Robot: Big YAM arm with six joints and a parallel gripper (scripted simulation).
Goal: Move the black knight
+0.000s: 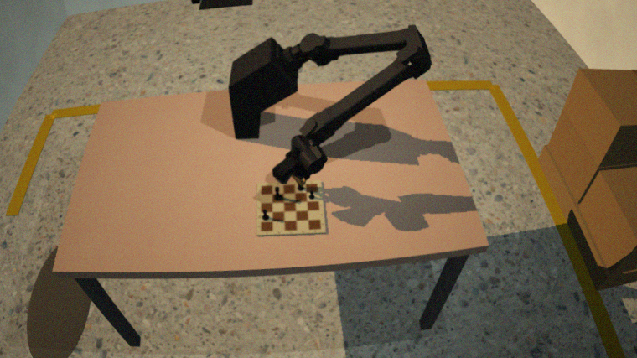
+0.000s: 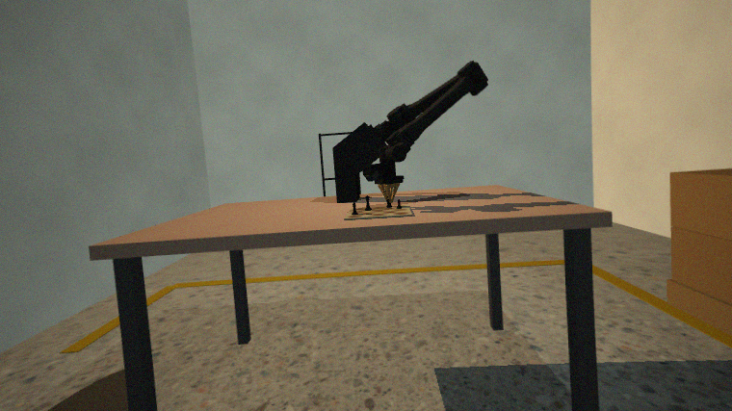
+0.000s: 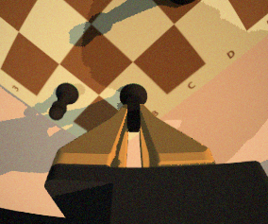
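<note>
Now: the pawn 40 mm ahead of my hand, 30 mm to the left of it and 10 mm below it. Also, from my hand: chessboard (80 mm ahead, 40 mm to the right, 30 mm below); black chess piece (120 mm to the right, 120 mm ahead).
</note>
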